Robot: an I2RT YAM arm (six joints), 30 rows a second.
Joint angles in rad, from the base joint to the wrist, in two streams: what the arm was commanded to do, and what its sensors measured. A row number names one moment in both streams.
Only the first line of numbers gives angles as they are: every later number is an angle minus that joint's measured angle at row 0.
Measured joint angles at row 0:
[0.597 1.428 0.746 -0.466 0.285 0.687]
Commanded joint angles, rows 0 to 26:
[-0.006 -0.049 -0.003 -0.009 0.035 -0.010]
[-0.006 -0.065 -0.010 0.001 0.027 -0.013]
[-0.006 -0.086 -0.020 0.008 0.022 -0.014]
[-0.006 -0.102 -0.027 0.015 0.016 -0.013]
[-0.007 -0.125 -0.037 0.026 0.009 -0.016]
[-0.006 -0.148 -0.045 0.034 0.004 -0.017]
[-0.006 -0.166 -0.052 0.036 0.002 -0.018]
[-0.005 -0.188 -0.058 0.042 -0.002 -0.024]
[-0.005 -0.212 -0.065 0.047 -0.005 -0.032]
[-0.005 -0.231 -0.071 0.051 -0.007 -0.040]
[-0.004 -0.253 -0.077 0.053 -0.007 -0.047]
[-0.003 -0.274 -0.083 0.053 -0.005 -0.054]
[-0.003 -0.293 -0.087 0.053 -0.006 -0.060]
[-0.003 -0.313 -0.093 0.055 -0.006 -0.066]
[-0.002 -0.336 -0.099 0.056 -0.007 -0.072]
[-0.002 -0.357 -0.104 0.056 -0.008 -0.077]
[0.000 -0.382 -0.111 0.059 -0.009 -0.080]
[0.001 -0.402 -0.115 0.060 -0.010 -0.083]
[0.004 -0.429 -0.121 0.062 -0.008 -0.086]
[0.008 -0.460 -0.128 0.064 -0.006 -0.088]
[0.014 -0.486 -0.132 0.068 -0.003 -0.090]
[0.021 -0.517 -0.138 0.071 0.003 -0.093]
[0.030 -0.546 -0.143 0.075 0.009 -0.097]
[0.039 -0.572 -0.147 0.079 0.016 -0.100]
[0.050 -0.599 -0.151 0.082 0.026 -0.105]
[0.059 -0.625 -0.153 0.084 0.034 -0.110]
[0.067 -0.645 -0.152 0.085 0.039 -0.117]
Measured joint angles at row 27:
[0.045 -0.595 -0.144 0.047 0.001 -0.094]
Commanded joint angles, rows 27 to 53:
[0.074 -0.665 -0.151 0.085 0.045 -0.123]
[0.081 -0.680 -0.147 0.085 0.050 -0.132]
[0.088 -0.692 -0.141 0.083 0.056 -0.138]
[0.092 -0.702 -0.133 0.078 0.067 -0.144]
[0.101 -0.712 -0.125 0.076 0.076 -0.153]
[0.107 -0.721 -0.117 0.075 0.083 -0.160]
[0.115 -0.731 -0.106 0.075 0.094 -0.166]
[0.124 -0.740 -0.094 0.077 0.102 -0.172]
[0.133 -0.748 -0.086 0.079 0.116 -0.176]
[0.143 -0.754 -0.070 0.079 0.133 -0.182]
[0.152 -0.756 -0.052 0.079 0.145 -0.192]
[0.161 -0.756 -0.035 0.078 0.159 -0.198]
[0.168 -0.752 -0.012 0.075 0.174 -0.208]
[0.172 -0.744 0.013 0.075 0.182 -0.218]
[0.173 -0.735 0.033 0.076 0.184 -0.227]
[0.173 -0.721 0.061 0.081 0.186 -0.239]
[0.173 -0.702 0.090 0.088 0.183 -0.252]
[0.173 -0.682 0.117 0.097 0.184 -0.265]
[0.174 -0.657 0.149 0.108 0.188 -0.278]
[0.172 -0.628 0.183 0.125 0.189 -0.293]
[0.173 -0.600 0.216 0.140 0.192 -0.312]
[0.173 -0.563 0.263 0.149 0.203 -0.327]
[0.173 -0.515 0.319 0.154 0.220 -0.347]
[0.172 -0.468 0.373 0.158 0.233 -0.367]
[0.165 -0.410 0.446 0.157 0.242 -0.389]
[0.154 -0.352 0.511 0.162 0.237 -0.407]
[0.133 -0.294 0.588 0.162 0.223 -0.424]
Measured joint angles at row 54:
[0.155 -0.390 0.456 0.107 0.194 -0.345]
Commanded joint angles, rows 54 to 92:
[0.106 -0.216 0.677 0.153 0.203 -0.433]
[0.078 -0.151 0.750 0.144 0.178 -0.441]
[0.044 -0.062 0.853 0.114 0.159 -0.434]
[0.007 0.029 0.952 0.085 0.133 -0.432]
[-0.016 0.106 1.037 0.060 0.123 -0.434]
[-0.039 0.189 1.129 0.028 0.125 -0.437]
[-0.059 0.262 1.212 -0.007 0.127 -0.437]
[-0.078 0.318 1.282 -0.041 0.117 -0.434]
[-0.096 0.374 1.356 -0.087 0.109 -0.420]
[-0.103 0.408 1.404 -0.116 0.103 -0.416]
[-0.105 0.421 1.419 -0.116 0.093 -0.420]
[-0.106 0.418 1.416 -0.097 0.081 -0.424]
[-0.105 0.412 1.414 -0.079 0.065 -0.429]
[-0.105 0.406 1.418 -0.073 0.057 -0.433]
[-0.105 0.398 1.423 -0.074 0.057 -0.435]
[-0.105 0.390 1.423 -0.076 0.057 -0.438]
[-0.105 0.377 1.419 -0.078 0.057 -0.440]
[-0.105 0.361 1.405 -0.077 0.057 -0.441]
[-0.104 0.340 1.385 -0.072 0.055 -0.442]
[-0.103 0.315 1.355 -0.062 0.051 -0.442]
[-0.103 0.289 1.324 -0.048 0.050 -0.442]
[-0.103 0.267 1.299 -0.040 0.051 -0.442]
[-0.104 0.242 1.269 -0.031 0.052 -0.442]
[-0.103 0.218 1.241 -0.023 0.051 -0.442]
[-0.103 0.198 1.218 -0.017 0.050 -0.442]
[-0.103 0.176 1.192 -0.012 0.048 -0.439]
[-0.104 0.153 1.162 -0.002 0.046 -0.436]
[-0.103 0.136 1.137 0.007 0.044 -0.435]
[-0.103 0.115 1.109 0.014 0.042 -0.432]
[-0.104 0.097 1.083 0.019 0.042 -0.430]
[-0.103 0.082 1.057 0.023 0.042 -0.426]
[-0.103 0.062 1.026 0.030 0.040 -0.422]
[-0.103 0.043 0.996 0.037 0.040 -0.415]
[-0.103 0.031 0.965 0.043 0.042 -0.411]
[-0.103 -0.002 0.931 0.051 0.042 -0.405]
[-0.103 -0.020 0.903 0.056 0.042 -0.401]
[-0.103 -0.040 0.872 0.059 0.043 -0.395]
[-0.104 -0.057 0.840 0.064 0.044 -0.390]
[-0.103 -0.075 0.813 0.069 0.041 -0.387]
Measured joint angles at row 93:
[-0.104 -0.023 0.856 0.031 0.051 -0.409]
